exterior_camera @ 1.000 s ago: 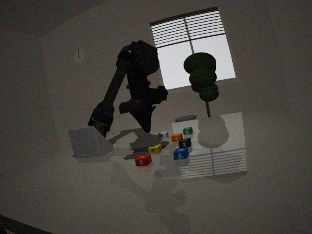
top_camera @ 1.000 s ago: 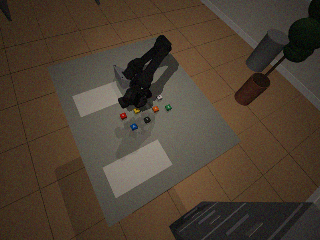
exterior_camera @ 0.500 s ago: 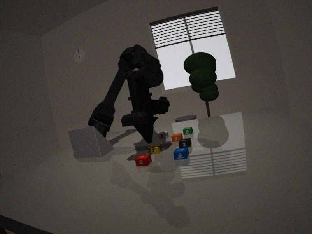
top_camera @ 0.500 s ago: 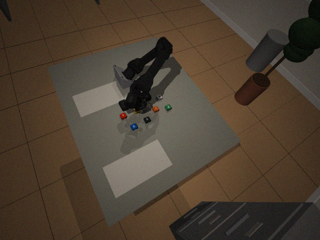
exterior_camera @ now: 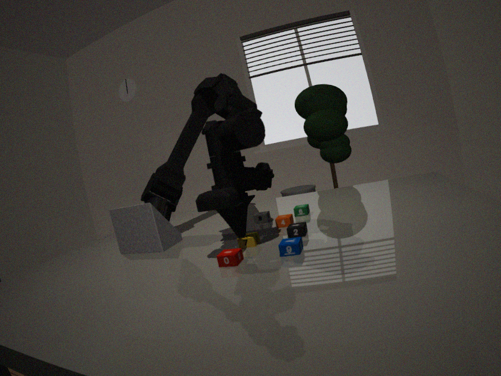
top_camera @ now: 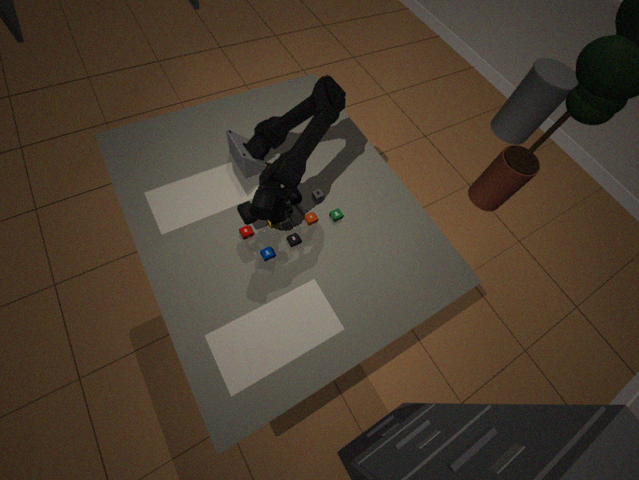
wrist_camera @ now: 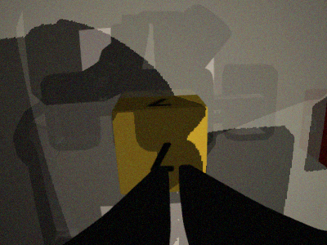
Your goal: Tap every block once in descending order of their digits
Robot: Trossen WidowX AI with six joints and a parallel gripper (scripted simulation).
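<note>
The yellow block lies 10 mm ahead of my gripper tip and 10 mm below it. The rest, counted from my gripper tip: blue block 90 mm ahead, 80 mm to the right, 10 mm below; black block 100 mm ahead, 20 mm to the left, 10 mm below; red block 90 mm to the right, 10 mm below.
</note>
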